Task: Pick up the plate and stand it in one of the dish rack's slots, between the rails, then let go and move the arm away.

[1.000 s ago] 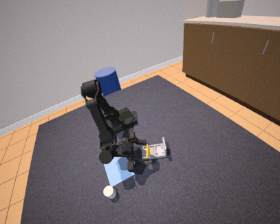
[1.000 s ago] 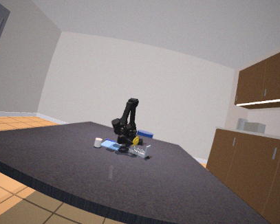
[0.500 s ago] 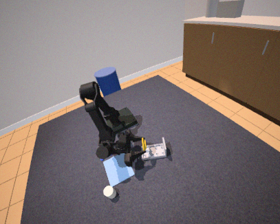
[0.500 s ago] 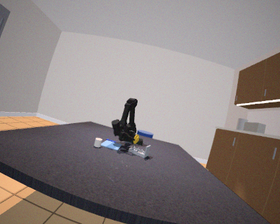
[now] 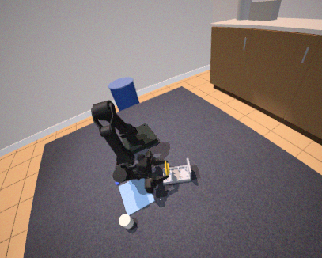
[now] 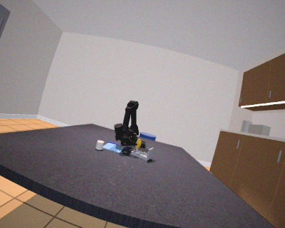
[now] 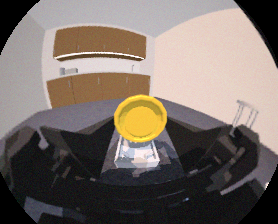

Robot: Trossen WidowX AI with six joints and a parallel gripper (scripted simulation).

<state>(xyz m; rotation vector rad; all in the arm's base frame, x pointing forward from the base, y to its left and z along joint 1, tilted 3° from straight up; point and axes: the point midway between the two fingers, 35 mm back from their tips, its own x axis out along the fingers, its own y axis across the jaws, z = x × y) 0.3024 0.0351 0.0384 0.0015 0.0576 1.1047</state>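
The dish rack is 6 cm below my gripper tip, 3 cm to the left of it and 1 cm ahead of it. From my gripper tip the other things lie so: yellow plate: 1 cm to the right; blue spoon: 22 cm to the right, 12 cm behind, 8 cm below; light blue mat: 18 cm to the right, 8 cm below, 2 cm behind.
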